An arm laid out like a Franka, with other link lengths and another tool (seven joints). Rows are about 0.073 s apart.
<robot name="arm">
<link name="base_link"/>
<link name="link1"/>
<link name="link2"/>
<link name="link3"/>
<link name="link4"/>
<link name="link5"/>
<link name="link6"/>
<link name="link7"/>
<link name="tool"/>
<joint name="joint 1" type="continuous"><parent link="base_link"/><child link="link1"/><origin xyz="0 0 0.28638"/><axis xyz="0 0 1"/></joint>
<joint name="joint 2" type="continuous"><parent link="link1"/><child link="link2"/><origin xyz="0 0 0"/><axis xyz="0 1 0"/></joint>
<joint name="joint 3" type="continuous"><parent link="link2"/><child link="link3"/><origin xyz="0 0 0.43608"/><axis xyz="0 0 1"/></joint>
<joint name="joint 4" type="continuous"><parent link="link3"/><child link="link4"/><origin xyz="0.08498 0 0"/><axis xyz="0 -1 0"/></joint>
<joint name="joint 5" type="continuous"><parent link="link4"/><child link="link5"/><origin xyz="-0.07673 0 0.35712"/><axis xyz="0 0 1"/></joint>
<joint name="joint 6" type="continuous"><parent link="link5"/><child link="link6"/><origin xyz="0 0 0"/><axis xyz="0 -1 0"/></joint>
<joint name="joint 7" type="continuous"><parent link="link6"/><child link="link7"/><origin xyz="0.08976 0 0"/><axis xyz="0 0 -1"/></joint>
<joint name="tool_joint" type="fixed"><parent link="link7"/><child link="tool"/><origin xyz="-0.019 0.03 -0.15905" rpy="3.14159 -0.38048 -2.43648"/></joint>
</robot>
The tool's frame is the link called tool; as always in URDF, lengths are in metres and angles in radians. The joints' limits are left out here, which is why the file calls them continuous.
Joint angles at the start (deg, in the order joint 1, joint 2, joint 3, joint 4, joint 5, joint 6, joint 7):
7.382, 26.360, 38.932, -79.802, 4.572, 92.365, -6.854
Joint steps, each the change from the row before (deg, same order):
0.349, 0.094, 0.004, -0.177, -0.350, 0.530, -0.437
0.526, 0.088, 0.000, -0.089, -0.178, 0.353, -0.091
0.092, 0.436, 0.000, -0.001, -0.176, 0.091, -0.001
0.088, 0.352, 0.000, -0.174, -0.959, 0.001, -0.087
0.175, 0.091, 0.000, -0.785, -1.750, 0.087, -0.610
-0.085, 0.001, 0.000, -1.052, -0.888, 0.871, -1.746
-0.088, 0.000, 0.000, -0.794, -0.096, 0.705, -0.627
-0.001, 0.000, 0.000, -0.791, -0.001, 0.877, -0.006
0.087, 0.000, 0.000, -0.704, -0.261, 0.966, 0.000
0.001, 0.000, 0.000, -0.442, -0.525, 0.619, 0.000
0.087, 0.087, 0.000, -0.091, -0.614, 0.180, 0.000
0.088, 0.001, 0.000, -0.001, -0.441, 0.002, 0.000
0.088, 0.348, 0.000, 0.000, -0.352, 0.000, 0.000
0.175, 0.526, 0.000, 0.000, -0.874, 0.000, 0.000
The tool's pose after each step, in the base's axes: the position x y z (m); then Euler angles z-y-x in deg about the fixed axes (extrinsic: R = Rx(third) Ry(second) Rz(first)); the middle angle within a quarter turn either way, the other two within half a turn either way. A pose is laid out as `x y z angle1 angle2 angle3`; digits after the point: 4 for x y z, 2 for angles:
0.4841 0.4283 0.5062 82.00 -18.44 166.31
0.4813 0.4330 0.5047 81.50 -18.08 166.22
0.4827 0.4339 0.5005 81.34 -18.29 166.04
0.4842 0.4330 0.4946 80.99 -17.96 165.16
0.4833 0.4306 0.4862 79.89 -16.86 163.41
0.4835 0.4281 0.4784 78.30 -15.69 162.84
0.4829 0.4276 0.4734 77.78 -15.46 162.78
0.4819 0.4286 0.4686 77.82 -15.41 162.85
0.4811 0.4301 0.4642 77.86 -15.03 162.86
0.4816 0.4299 0.4610 77.91 -14.52 162.67
0.4822 0.4298 0.4590 77.81 -14.05 162.31
0.4823 0.4298 0.4585 77.71 -13.68 162.00
0.4832 0.4300 0.4548 77.50 -13.71 161.68
0.4848 0.4302 0.4489 77.12 -13.46 160.97

